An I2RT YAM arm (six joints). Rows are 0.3 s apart.
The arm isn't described. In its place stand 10 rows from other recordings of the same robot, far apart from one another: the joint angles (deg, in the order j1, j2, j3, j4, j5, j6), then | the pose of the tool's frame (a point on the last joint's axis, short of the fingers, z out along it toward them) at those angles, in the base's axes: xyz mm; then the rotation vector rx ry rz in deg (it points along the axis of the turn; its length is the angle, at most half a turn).
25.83, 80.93, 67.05, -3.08, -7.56, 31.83 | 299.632, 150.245, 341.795, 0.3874, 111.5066, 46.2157
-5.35, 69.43, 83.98, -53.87, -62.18, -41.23 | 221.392, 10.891, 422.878, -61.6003, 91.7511, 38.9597
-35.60, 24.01, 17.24, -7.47, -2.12, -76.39 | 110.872, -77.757, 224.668, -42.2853, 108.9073, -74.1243
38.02, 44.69, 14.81, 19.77, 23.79, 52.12 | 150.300, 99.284, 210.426, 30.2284, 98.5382, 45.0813
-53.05, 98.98, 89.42, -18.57, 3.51, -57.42 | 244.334, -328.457, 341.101, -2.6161, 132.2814, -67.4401
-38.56, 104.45, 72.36, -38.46, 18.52, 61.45 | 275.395, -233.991, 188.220, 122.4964, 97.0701, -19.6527
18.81, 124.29, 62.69, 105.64, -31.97, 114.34 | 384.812, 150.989, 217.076, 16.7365, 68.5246, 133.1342
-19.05, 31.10, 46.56, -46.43, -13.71, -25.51 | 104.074, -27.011, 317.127, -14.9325, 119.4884, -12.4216
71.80, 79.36, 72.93, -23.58, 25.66, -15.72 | 112.498, 292.811, 352.087, -69.1975, 94.3019, 8.1570
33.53, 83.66, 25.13, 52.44, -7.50, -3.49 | 229.675, 157.766, 186.651, -36.3276, 90.4493, 28.8291
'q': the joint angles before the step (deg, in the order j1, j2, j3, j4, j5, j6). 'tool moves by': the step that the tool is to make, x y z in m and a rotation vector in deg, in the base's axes. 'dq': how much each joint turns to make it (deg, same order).
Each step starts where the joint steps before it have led.
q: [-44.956, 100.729, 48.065, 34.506, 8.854, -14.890]
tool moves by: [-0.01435, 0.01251, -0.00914, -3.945, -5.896, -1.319]
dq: [-0.131, -0.499, -7.223, 13.416, 0.795, 1.661]
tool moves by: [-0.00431, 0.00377, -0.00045, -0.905, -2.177, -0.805]
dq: [-0.001, -0.359, -1.837, 3.474, 0.626, 1.050]
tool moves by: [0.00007, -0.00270, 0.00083, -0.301, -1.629, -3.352]
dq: [0.012, 0.622, 0.383, 1.297, 3.177, 1.484]
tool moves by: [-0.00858, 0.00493, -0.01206, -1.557, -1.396, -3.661]
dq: [-0.077, 1.679, -3.381, 7.052, 3.568, 0.367]
